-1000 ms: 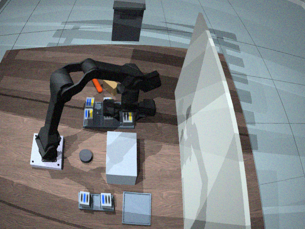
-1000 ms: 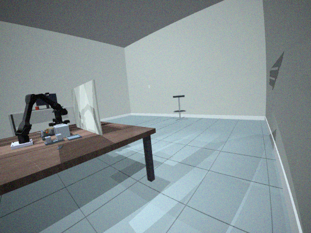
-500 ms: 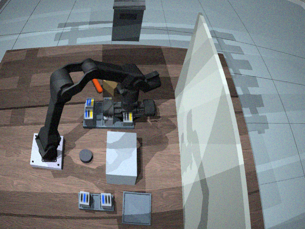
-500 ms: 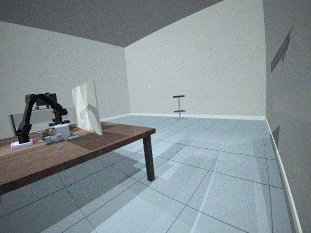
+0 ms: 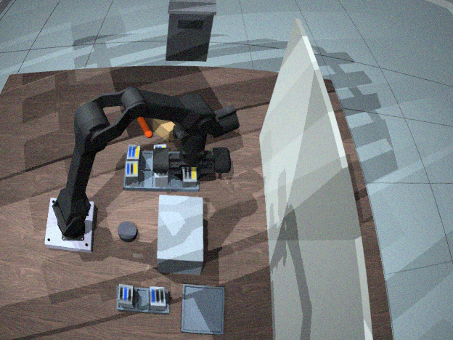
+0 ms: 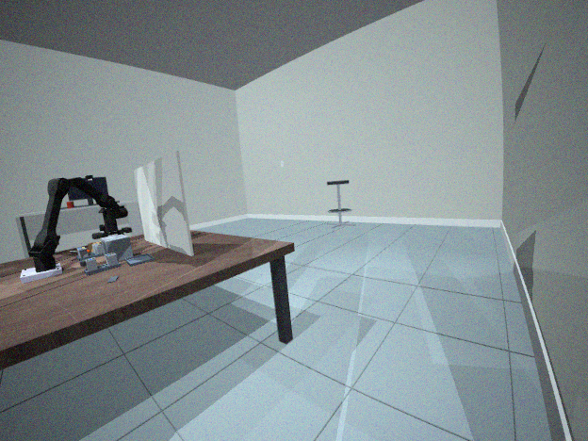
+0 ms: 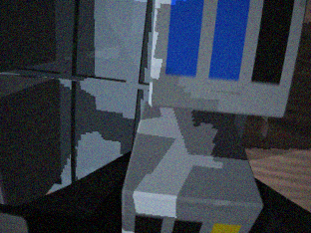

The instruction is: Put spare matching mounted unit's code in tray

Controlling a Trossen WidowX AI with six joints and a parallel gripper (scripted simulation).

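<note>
The grey tray lies 36 cm to the right of my gripper tip, 1 cm below it and 1 cm behind it. From my gripper tip the other things lie so: black puck (17 cm behind, 14 cm to the right, 1 cm below); then tall grey block (17 cm to the right, 4 cm behind, 3 cm above); then tan block (17 cm to the left, 5 cm behind, 1 cm above).
</note>
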